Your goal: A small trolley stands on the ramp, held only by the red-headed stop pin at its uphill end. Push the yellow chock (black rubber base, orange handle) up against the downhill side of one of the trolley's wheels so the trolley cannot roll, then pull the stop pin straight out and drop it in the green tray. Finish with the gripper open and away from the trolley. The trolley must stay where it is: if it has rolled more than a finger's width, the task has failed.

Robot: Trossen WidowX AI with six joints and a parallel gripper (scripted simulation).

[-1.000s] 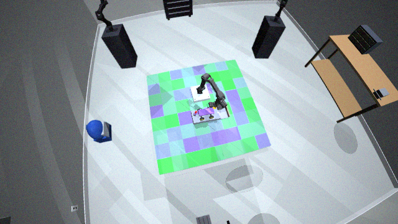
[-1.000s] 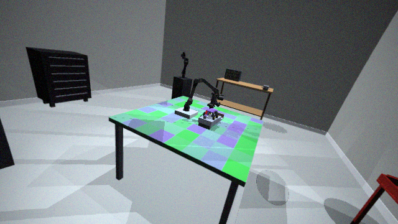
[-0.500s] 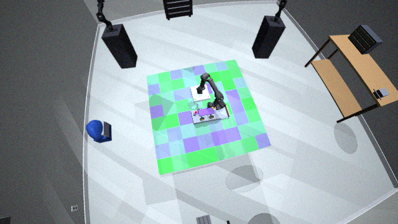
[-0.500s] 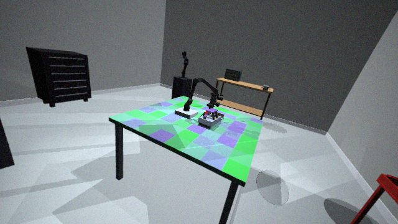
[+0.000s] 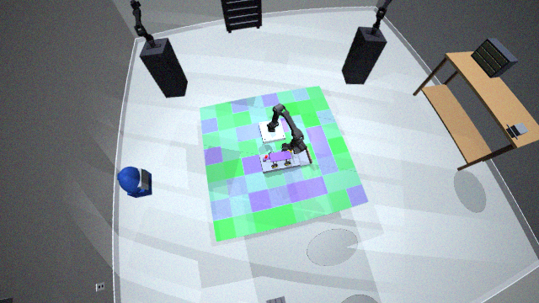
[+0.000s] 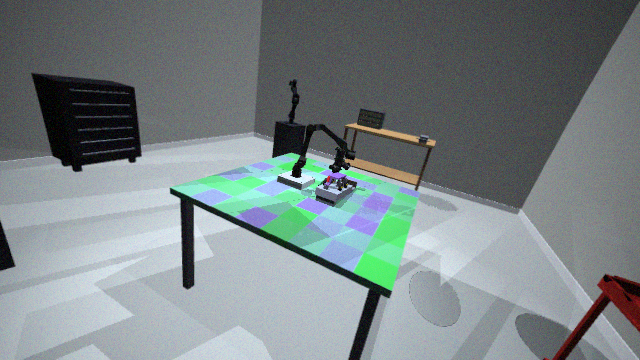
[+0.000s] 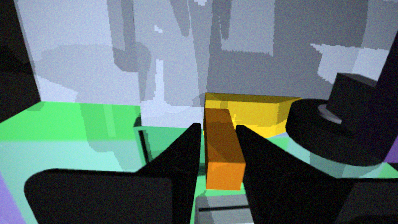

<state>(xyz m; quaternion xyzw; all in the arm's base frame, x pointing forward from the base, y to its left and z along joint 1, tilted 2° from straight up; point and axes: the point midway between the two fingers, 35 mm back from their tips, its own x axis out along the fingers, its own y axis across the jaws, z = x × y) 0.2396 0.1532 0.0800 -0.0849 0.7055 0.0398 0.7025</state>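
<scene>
Now: gripper tip 20 mm to the left of the yellow chock. Also, from my gripper tip: brown block 160 mm to the left, 60 mm below, 30 mm ahead; purple trolley 110 mm to the right, 80 mm ahead, 30 mm above; stop pin 220 mm to the right, 80 mm ahead, 40 mm above.
</scene>
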